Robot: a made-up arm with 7 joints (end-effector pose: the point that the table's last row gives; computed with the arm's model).
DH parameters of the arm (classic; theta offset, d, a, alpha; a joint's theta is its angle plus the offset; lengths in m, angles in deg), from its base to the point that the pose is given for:
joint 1: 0 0.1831 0 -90
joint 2: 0 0 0 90
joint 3: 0 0.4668 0.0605 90
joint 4: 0 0 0.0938 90
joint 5: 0 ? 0 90
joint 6: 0 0 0.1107 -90
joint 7: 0 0.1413 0 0
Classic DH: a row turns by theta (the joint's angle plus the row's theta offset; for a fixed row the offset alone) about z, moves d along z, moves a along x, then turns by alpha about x.
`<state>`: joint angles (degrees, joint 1 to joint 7).
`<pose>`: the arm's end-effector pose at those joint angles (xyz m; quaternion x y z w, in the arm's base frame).
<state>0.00 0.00 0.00 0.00 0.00 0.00 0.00</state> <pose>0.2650 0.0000 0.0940 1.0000 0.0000 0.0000 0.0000</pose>
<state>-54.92 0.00 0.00 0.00 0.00 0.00 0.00</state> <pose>0.1523 -0.2169 0.0940 0.8873 -0.4611 0.0000 0.0000</pose>
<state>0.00 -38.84 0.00 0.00 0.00 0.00 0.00</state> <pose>0.2623 0.0000 0.2799 0.9431 0.0000 0.3325 0.0000</pose>
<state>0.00 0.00 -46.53 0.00 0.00 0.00 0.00</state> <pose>0.1823 -0.1923 0.0940 0.9187 -0.3950 0.0000 0.0000</pose>
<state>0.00 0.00 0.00 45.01 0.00 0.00 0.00</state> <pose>0.5982 0.0000 0.4015 0.9238 0.0000 0.3828 0.0000</pose>
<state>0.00 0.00 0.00 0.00 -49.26 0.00 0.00</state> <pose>0.2265 0.0839 0.0940 0.9090 0.4168 0.0000 0.0000</pose>
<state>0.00 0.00 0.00 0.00 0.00 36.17 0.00</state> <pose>0.1603 0.0000 0.0559 0.9506 0.0000 -0.3104 0.0000</pose>
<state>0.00 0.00 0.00 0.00 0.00 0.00 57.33</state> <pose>0.2650 0.0000 0.0940 0.8774 -0.4797 0.0000 0.0000</pose>
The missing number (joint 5, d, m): 0.4146
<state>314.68 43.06 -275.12 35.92 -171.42 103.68 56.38</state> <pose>0.5348 0.2410 0.2941 0.4478 0.3040 0.6783 0.4969</pose>
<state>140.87 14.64 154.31 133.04 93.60 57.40 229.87</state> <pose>0.0388 -0.1979 1.1917 0.3093 0.3478 0.6733 0.5746</pose>
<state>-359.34 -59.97 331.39 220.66 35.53 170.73 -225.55</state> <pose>-0.6400 0.1175 0.4729 -0.2110 0.5656 -0.4720 0.6425</pose>
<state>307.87 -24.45 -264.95 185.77 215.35 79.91 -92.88</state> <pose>-0.3454 0.1537 1.1225 0.5408 -0.1807 0.0256 0.8211</pose>
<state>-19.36 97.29 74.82 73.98 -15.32 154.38 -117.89</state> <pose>0.3920 0.2245 0.0074 0.4237 -0.4879 0.2855 0.7078</pose>
